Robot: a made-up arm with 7 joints.
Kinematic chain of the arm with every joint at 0, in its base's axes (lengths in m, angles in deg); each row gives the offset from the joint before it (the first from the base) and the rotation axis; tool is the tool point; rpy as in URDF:
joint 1: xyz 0 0 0.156 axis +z
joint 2: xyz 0 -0.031 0.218 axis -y
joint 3: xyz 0 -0.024 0.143 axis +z
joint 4: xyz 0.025 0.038 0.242 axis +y
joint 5: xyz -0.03 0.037 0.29 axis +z
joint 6: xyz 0 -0.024 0.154 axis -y
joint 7: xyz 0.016 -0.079 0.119 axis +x
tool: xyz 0 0 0 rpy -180 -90 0
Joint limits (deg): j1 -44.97..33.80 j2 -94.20..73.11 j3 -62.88..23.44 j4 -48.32..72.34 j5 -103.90..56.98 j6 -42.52..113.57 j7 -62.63..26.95
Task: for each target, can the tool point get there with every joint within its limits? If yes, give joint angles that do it. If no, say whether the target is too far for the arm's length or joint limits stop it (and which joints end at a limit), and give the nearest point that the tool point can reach.
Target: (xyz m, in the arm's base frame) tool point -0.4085 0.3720 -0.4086
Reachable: no: joint limits stop it (at a limit: joint 1, joint 2, joint 4) | nearest point -0.5134 0.4566 0.0919 | short by 0.518 m
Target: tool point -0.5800 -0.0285 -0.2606
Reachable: no: joint limits stop it (at a limit: joint 2, joint 4) | nearest point -0.6831 -0.0336 0.0928 | short by 0.368 m
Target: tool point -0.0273 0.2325 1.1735
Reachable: yes | joints -38.91 3.93 -17.46 -5.95 -79.88 98.46 12.13
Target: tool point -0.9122 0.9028 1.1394
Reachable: no: too far | nearest point -0.6054 0.5720 0.8706 | short by 0.525 m
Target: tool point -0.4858 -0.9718 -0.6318
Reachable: no: too far | nearest point -0.0102 -0.6490 -0.0726 | short by 0.802 m
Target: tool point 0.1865 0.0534 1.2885
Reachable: yes | joints -10.20 -10.45 -0.66 13.53 -78.51 54.75 -10.36
